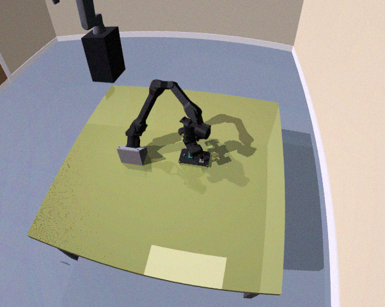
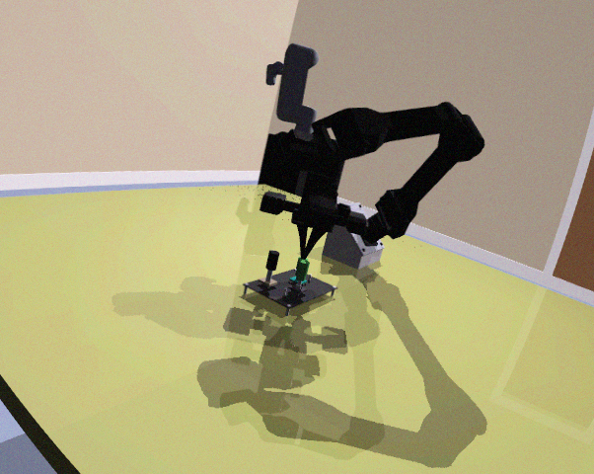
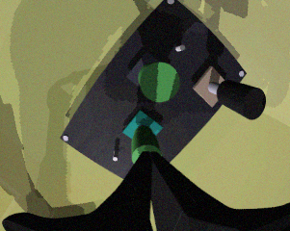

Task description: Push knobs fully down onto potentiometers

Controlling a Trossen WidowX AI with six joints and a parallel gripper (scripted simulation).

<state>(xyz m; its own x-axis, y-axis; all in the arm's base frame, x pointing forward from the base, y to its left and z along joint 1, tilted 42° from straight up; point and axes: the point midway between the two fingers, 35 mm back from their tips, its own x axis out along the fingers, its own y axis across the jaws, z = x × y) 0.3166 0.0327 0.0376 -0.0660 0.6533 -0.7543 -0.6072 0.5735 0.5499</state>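
The green knob lies 4 cm ahead of my gripper tip, 3 cm to the left of it and 1 cm below it.
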